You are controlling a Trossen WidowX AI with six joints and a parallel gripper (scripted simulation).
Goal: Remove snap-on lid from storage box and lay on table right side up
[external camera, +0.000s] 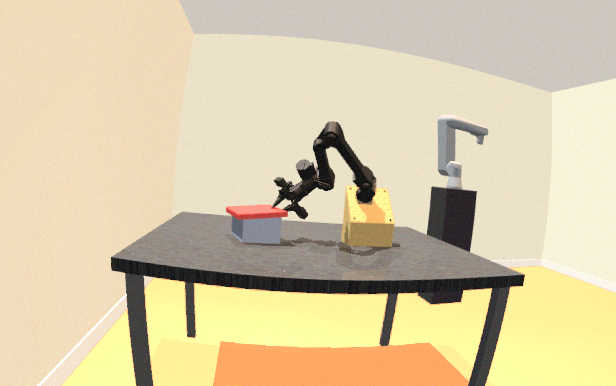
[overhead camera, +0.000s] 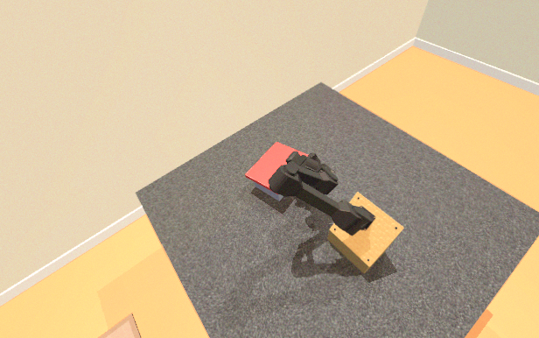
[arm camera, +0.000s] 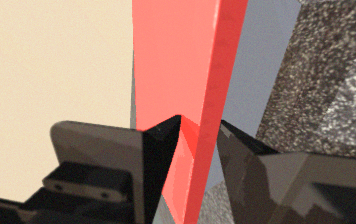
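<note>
My gripper tip is 80 mm short of the red lid and 20 mm to the right of it. Also, from my gripper tip: storage box 70 mm ahead, 10 mm to the left, 60 mm below.
</note>
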